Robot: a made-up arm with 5 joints.
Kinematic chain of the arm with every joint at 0, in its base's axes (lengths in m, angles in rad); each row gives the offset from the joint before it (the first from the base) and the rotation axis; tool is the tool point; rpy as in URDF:
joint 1: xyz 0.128 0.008 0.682 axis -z
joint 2: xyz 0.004 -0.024 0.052 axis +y
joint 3: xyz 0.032 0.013 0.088 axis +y
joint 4: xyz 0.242 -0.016 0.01 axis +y
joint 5: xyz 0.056 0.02 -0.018 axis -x
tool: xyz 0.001 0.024 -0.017 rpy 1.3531 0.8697 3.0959
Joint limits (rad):
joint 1: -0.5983..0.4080
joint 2: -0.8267..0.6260
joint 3: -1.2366..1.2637
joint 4: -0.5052..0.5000
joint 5: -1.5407..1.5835
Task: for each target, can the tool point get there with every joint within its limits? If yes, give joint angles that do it. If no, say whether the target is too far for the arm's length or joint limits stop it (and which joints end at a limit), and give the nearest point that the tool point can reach.
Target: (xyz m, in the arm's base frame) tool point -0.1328 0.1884 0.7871
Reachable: no: joint limits stop it (at a limit: joint 1, joint 2, joint 3, joint 4, joint 5) | nearest point -0.0634 0.1024 1.0520 | short by 0.287 m
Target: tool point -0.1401 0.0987 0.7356
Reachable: no: joint limits stop it (at a limit: joint 1, joint 2, joint 3, joint 4) | nearest point 0.0706 0.0236 0.5493 | short by 0.291 m
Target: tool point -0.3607 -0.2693 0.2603
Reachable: no: too far | nearest point 0.0826 -0.0178 0.5185 | short by 0.571 m
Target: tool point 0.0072 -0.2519 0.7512
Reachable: no: joint limits stop it (at a limit: joint 1, joint 2, joint 3, joint 4) | nearest point 0.0917 -0.0401 0.5474 | short by 0.306 m
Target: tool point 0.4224 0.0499 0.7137
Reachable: yes | joints -0.0865 -0.1290 0.4743 0.4107 -1.2710
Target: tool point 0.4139 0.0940 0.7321
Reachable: yes | joints -0.2381 -0.3433 0.6576 -0.4163 0.0511
